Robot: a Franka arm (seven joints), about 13 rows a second.
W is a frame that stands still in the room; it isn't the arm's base.
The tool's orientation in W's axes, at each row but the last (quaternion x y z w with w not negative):
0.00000, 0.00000, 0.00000, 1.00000
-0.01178, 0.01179, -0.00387, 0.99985
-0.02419, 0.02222, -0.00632, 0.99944
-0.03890, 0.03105, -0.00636, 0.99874
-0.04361, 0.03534, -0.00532, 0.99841
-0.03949, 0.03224, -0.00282, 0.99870
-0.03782, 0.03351, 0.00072, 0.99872
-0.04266, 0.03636, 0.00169, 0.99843
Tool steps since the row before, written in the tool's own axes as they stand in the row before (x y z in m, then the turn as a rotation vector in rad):
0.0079, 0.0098, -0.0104, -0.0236, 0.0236, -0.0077
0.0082, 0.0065, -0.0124, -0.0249, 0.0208, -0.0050
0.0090, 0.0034, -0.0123, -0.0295, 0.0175, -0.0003
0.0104, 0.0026, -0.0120, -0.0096, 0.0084, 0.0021
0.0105, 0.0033, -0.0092, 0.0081, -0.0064, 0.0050
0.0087, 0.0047, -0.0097, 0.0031, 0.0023, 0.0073
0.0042, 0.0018, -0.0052, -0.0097, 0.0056, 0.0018
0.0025, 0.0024, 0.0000, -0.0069, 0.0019, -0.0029
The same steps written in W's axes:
0.0079, 0.0098, -0.0104, -0.0236, 0.0236, -0.0077
0.0080, 0.0061, -0.0127, -0.0249, 0.0209, -0.0049
0.0085, 0.0027, -0.0128, -0.0293, 0.0179, 0.0002
0.0097, 0.0015, -0.0128, -0.0094, 0.0087, 0.0020
0.0098, 0.0023, -0.0102, 0.0084, -0.0061, 0.0050
0.0081, 0.0039, -0.0106, 0.0036, 0.0028, 0.0069
0.0038, 0.0014, -0.0056, -0.0096, 0.0057, 0.0020
0.0025, 0.0024, -0.0004, -0.0071, 0.0016, -0.0025

